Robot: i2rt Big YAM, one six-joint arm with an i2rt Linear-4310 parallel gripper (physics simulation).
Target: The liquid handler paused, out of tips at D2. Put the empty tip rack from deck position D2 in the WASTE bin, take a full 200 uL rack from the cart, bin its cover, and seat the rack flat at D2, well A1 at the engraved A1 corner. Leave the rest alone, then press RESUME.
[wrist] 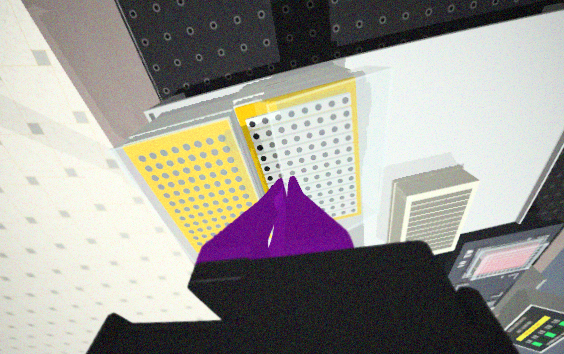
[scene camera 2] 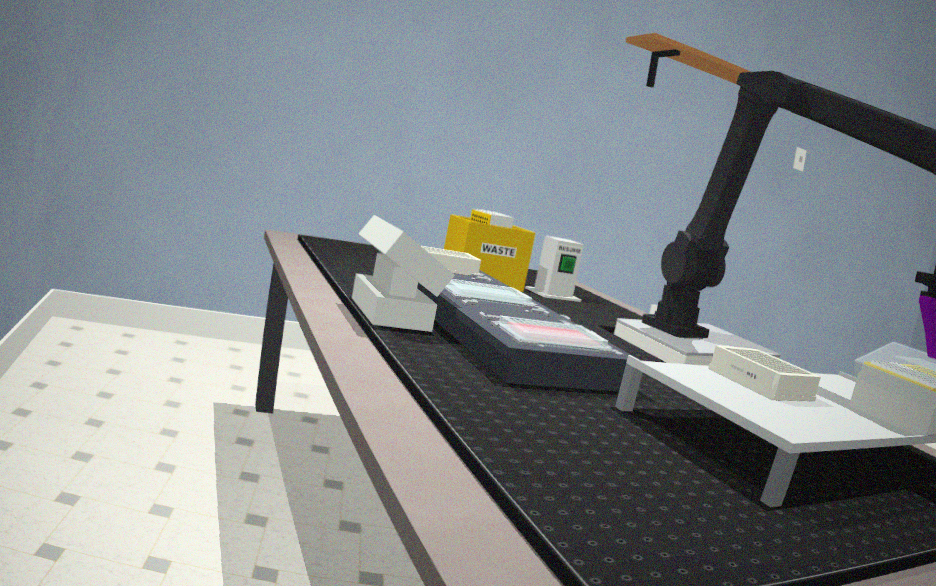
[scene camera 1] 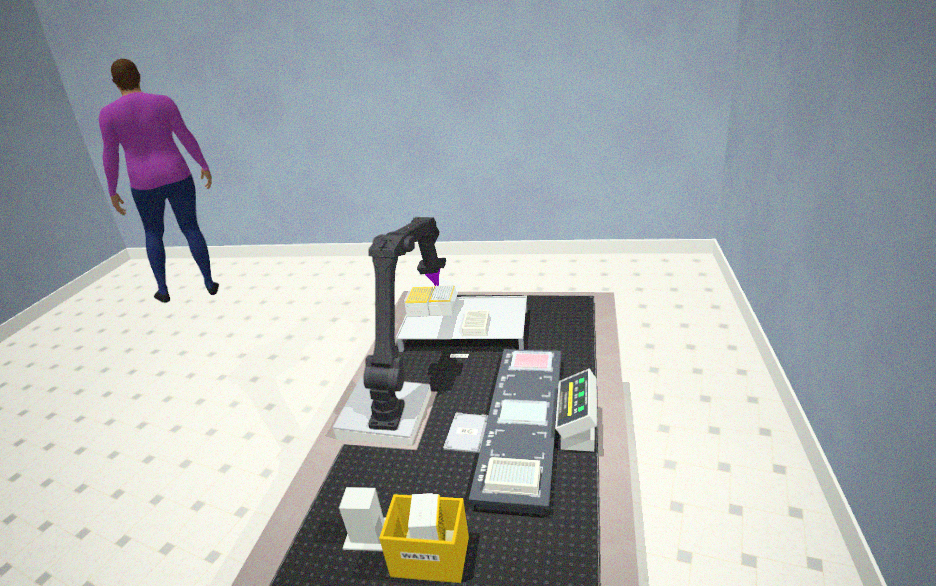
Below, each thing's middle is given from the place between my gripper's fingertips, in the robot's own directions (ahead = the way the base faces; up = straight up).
Now: the cart shelf (scene camera 2: 830, 417) 110 mm ahead of my hand, 90 mm to the right of it and 90 mm below it. From my hand the other things lie so: pale plate (scene camera 2: 478, 291) 610 mm to the right, 340 mm ahead, 90 mm below; pink plate (scene camera 2: 552, 334) 360 mm to the right, 360 mm ahead, 90 mm below.
